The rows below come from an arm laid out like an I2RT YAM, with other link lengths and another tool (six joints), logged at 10 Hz.
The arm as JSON. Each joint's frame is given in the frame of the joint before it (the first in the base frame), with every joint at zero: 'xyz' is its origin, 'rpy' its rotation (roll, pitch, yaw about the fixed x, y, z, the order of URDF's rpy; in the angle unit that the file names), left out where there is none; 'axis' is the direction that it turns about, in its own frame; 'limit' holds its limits. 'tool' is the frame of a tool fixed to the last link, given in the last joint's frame.
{
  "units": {
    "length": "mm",
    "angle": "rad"
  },
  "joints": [
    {
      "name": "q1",
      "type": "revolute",
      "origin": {
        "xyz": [
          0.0,
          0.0,
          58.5
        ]
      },
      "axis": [
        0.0,
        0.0,
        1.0
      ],
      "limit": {
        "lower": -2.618,
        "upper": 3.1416
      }
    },
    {
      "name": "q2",
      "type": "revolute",
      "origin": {
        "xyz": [
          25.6,
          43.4,
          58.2
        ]
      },
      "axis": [
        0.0,
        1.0,
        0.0
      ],
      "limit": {
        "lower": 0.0,
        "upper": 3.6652
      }
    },
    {
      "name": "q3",
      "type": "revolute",
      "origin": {
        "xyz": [
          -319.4,
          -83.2,
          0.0
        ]
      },
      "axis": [
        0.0,
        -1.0,
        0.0
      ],
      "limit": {
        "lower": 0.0,
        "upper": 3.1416
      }
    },
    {
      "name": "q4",
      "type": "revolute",
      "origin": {
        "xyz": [
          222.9,
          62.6,
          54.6
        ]
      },
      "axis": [
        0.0,
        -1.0,
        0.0
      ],
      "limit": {
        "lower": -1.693,
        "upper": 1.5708
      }
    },
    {
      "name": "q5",
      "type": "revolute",
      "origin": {
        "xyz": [
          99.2,
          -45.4,
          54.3
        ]
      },
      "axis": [
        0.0,
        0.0,
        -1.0
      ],
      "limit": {
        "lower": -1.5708,
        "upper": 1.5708
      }
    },
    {
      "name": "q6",
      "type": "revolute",
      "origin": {
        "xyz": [
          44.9,
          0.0,
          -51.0
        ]
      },
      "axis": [
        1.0,
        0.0,
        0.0
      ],
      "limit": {
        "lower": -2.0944,
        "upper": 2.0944
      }
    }
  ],
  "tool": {
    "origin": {
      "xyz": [
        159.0,
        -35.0,
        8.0
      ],
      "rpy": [
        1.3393,
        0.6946,
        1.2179
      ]
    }
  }
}
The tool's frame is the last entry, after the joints.
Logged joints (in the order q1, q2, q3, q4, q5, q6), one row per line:
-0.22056 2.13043 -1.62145 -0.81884 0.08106 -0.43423
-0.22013 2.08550 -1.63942 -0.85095 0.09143 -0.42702
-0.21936 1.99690 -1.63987 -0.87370 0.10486 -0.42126
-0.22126 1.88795 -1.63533 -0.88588 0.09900 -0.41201
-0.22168 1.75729 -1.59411 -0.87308 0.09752 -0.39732
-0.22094 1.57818 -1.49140 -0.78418 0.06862 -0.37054
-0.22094 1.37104 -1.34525 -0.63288 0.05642 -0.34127
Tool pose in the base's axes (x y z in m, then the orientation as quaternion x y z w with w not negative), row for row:
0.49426 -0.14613 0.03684 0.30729 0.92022 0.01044 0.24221
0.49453 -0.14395 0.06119 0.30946 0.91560 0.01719 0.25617
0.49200 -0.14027 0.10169 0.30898 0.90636 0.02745 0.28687
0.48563 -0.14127 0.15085 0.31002 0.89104 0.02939 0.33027
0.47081 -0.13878 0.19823 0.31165 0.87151 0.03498 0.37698
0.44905 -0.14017 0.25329 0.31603 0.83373 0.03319 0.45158
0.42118 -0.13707 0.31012 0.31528 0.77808 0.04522 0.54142
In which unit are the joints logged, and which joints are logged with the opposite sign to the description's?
The joints are logged in radians. Opposite sign: q3, q5.
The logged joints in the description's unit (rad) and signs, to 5 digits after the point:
-0.22056 2.13043 1.62145 -0.81884 -0.08106 -0.43423
-0.22013 2.08550 1.63942 -0.85095 -0.09143 -0.42702
-0.21936 1.99690 1.63987 -0.87370 -0.10486 -0.42126
-0.22126 1.88795 1.63533 -0.88588 -0.09900 -0.41201
-0.22168 1.75729 1.59411 -0.87308 -0.09752 -0.39732
-0.22094 1.57818 1.49140 -0.78418 -0.06862 -0.37054
-0.22094 1.37104 1.34525 -0.63288 -0.05642 -0.34127

